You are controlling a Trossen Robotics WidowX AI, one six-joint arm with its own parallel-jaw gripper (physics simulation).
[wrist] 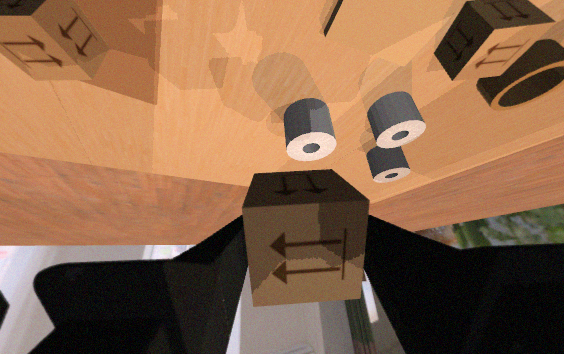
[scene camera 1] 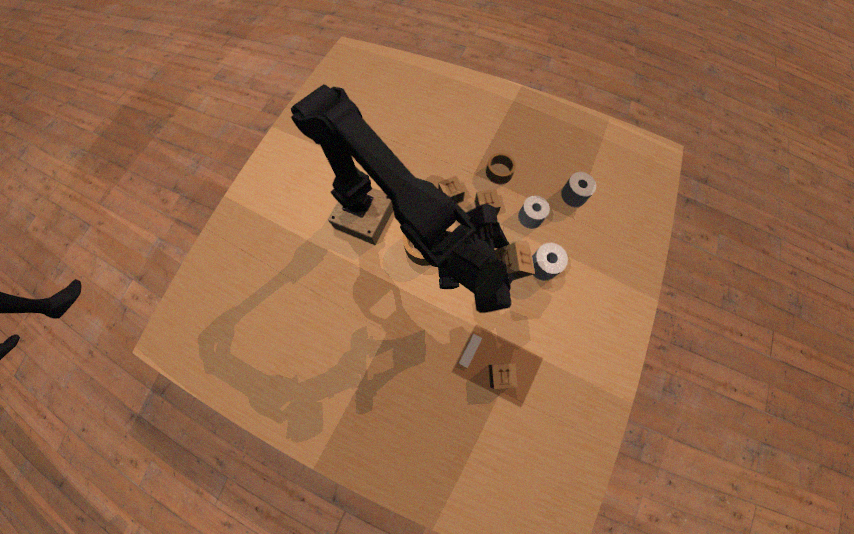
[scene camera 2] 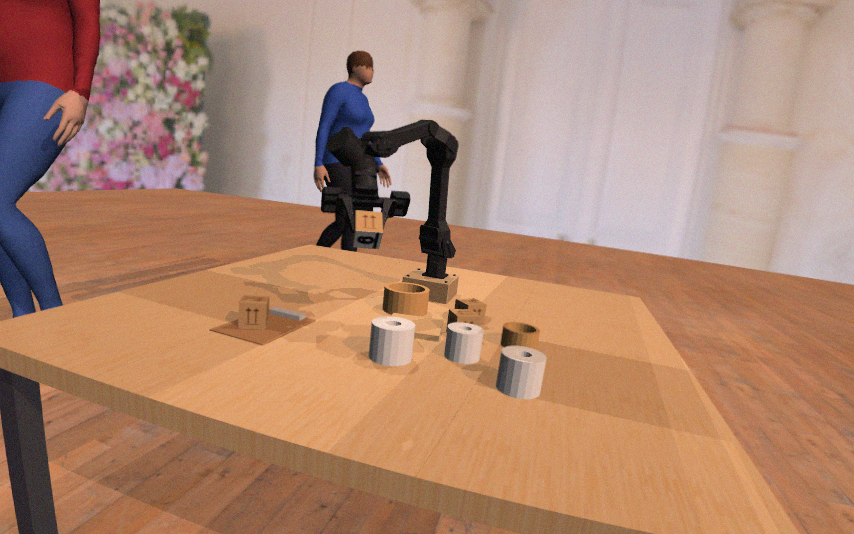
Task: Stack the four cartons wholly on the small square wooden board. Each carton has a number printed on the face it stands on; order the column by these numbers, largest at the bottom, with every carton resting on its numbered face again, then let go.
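Frame: origin at the arm's base, x back, y left, z down, level; millimetres.
Where they show: gripper, fingertip midpoint: (wrist: pixel 299 216) (scene camera 1: pixel 512 263) (scene camera 2: pixel 367 232); arm's base at its link origin: (scene camera 1: pixel 357 203) (scene camera 2: pixel 435 275).
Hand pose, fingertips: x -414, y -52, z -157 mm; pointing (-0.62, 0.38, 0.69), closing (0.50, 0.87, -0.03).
Each offset is from my fingertips to the top centre of the thing. "*": to the spot under its first point.
My gripper (scene camera 1: pixel 508 255) (scene camera 2: pixel 365 232) (wrist: pixel 299 216) is shut on a carton @(dz -44, dx -1, dy +0 mm) (scene camera 1: pixel 519 259) (scene camera 2: pixel 368 221) (wrist: pixel 307 260), held well above the table. In scene camera 2 its grey numbered face, reading like a sideways 6 or 9, is turned obliquely toward the camera. Another carton @(dz +157, dx -96, dy -198 mm) (scene camera 1: pixel 503 376) (scene camera 2: pixel 253 311) (wrist: pixel 55 45) stands on the brown panel @(dz +202, dx -83, dy -178 mm) (scene camera 1: pixel 472 374) (scene camera 2: pixel 229 329) (wrist: pixel 135 75). Two cartons stand near the arm's base: one carton @(dz +160, dx +205, dy +199 mm) (scene camera 1: pixel 450 187) (scene camera 2: pixel 475 306) and one carton @(dz +160, dx +100, dy +204 mm) (scene camera 1: pixel 488 200) (scene camera 2: pixel 462 316). The light square board @(dz +202, dx +86, dy +98 mm) (scene camera 2: pixel 427 327) (wrist: pixel 362 25) is mostly hidden in scene camera 1. The other cartons' numbers are hidden.
White rolls @(dz +145, dx -103, dy +109 mm) (scene camera 1: pixel 551 260) (scene camera 2: pixel 391 343) (wrist: pixel 310 135) stand beyond the light board. A large ring @(dz +154, dx +209, dy +34 mm) (scene camera 1: pixel 415 251) (scene camera 2: pixel 406 302) stands near the arm's base, and a smaller ring @(dz +172, dx +106, dy +332 mm) (scene camera 1: pixel 500 168) (scene camera 2: pixel 520 335) near the rolls. A grey bar @(* dz +201, dx -5, dy -173 mm) (scene camera 1: pixel 470 350) (scene camera 2: pixel 286 313) lies on the brown panel.
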